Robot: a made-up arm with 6 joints. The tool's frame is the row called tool. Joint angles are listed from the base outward. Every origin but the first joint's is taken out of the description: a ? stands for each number. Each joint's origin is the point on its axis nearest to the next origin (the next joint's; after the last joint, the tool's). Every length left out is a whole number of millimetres.
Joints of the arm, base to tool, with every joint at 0 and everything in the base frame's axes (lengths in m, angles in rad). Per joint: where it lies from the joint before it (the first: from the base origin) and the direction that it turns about. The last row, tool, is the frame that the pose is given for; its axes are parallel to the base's.
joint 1: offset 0 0 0.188 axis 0 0 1
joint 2: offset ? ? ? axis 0 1 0
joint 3: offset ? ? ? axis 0 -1 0
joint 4: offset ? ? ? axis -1 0 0
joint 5: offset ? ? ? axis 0 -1 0
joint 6: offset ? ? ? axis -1 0 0
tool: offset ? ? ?
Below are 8 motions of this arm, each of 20 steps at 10 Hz.
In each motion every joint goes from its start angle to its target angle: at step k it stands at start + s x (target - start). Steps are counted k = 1, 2, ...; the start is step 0. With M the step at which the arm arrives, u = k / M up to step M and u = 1 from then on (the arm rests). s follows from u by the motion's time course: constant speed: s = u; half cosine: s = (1 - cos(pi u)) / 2; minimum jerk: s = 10 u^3 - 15 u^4 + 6 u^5.
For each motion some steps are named. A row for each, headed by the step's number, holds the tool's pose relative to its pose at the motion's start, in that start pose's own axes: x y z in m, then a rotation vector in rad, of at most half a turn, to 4 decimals.
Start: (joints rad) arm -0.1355 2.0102 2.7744 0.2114 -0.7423 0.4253
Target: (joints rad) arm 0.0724 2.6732 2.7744 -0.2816 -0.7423 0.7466
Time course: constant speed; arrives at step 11
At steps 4, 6, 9, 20:
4: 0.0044 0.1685 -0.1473 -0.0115 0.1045 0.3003
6: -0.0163 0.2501 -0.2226 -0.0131 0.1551 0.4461
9: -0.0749 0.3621 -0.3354 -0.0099 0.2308 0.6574
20: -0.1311 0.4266 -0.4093 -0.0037 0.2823 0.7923

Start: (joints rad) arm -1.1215 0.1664 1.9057 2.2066 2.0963 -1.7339
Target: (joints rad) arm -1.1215 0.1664 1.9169 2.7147 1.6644 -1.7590
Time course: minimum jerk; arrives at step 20
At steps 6, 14, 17, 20:
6: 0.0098 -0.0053 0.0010 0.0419 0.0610 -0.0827
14: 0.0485 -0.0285 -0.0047 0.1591 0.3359 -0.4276
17: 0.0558 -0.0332 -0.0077 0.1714 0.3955 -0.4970
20: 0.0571 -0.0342 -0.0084 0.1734 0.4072 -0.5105

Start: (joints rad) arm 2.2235 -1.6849 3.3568 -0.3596 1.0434 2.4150
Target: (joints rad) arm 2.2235 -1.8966 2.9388 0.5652 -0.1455 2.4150
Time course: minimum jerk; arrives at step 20
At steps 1, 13, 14, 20:
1: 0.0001 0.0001 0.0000 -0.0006 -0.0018 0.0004
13: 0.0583 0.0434 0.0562 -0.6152 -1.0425 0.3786
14: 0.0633 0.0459 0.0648 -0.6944 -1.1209 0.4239
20: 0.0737 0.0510 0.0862 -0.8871 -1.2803 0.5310

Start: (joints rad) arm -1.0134 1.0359 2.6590 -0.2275 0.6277 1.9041
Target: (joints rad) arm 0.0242 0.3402 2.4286 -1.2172 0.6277 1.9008
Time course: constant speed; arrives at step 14
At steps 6, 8, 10, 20:
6: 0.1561 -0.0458 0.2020 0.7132 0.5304 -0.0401
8: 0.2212 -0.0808 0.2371 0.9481 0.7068 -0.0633
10: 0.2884 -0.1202 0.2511 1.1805 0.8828 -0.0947
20: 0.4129 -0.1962 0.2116 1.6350 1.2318 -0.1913

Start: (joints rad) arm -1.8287 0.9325 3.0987 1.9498 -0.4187 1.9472
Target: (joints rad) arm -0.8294 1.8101 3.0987 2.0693 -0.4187 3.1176
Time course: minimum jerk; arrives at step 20
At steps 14, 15, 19, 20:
14: -0.4026 -0.1447 -0.1618 -0.5184 -0.5289 -0.7939
15: -0.4247 -0.1443 -0.1993 -0.5307 -0.5125 -0.8717
19: -0.4576 -0.1369 -0.2686 -0.5442 -0.4645 -1.0015
20: -0.4579 -0.1367 -0.2694 -0.5443 -0.4638 -1.0030

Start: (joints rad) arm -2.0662 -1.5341 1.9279 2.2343 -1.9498 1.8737
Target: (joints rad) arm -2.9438 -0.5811 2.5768 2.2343 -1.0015 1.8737
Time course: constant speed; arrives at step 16
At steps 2, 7, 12, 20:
2: -0.1025 0.0789 0.0182 0.0226 0.0270 -0.2267
7: -0.2958 0.3330 0.0709 0.1094 0.1215 -0.7875
12: -0.3767 0.6253 0.1446 0.2350 0.2606 -1.3338
20: -0.3574 0.8467 0.2229 0.3607 0.4110 -1.7541

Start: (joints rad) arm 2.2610 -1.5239 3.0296 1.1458 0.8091 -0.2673
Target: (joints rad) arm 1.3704 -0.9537 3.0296 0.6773 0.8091 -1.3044
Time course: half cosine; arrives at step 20
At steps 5, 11, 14, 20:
5: 0.0006 0.0809 0.0307 0.3498 -0.0150 -0.0826
11: 0.0316 0.2951 0.2019 1.3828 -0.1394 -0.2827
14: 0.0546 0.3725 0.3277 1.8968 -0.2400 -0.3506
20: 0.0738 0.4198 0.4661 2.3850 -0.3556 -0.3892

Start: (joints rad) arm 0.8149 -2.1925 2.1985 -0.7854 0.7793 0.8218
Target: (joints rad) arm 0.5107 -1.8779 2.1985 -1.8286 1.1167 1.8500
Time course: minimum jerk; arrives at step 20
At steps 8, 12, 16, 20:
8: -0.1482 0.0578 -0.0565 -0.0853 0.2830 -0.2098
12: -0.3223 0.1385 -0.0697 -0.2303 0.7189 -0.3464
16: -0.4391 0.1983 -0.0471 -0.3457 1.0820 -0.3465
20: -0.4638 0.2113 -0.0388 -0.3710 1.1670 -0.3335

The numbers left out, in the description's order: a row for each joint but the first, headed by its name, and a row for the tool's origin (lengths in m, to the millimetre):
joint 2: 0 0 0
joint 3: 0 0 0.552
joint 4: 0.443 0 0
joint 5: 0 -0.141 0
joint 6: 0 0 0
tool: 0 0 0

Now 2 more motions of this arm.
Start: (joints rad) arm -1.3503 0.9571 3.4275 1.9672 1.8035 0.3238
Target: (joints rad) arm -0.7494 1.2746 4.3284 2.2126 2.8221 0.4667
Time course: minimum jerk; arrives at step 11
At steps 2, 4, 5, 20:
2: -0.0012 -0.0165 0.0055 -0.0230 -0.0146 -0.0063
4: -0.0066 -0.0953 0.0332 -0.1226 -0.0807 -0.0212
5: -0.0100 -0.1555 0.0555 -0.1845 -0.1277 -0.0185
20: -0.0116 -0.3835 0.1399 -0.2889 -0.2818 0.0381

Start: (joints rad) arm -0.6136 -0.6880 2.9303 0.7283 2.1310 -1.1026
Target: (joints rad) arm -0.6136 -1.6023 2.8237 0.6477 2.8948 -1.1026
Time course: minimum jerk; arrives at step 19
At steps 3, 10, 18, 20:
3: 0.0021 -0.0188 0.0012 -0.0152 -0.0128 0.0405
10: 0.0995 -0.3201 0.0646 -0.2416 -0.1864 0.7507
18: 0.2687 -0.5230 0.1788 -0.3874 -0.2654 1.3983
20: 0.2693 -0.5235 0.1792 -0.3877 -0.2655 1.4003

